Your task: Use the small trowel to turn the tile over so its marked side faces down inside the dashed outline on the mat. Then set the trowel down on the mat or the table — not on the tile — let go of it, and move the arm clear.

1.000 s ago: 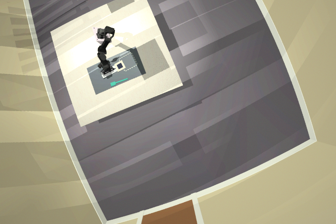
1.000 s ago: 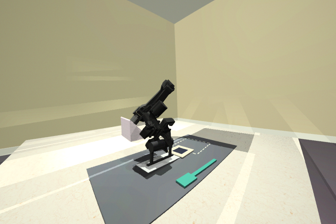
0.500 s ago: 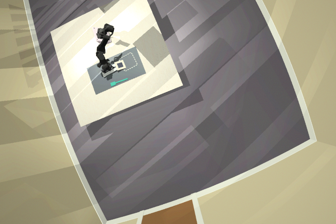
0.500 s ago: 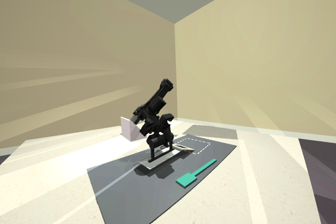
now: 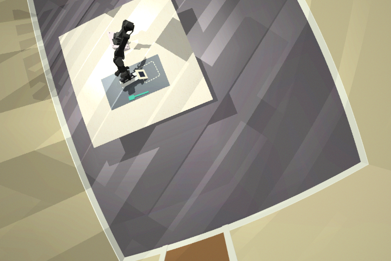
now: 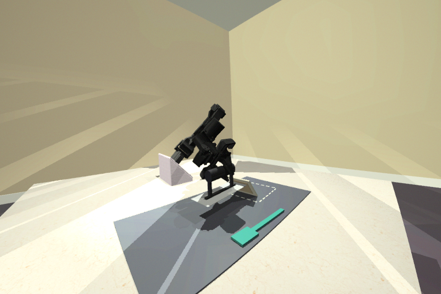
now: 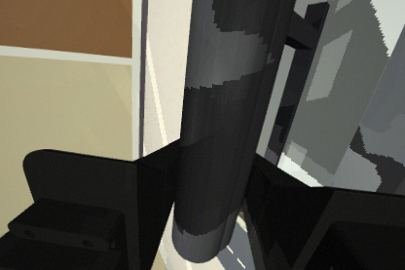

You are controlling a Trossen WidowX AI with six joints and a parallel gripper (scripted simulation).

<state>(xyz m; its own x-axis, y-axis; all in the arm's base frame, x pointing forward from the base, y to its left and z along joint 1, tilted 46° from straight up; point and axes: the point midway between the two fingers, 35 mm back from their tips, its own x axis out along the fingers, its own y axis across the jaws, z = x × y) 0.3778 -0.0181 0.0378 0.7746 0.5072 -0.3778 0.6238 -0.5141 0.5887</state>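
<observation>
The tile is 30 mm behind my gripper tip, 100 mm to the left of it and 60 mm below it. From my gripper tip the other things lie so: dark mat: 10 mm to the right, 120 mm below; then teal trowel: 130 mm ahead, 30 mm to the right, 100 mm below.
</observation>
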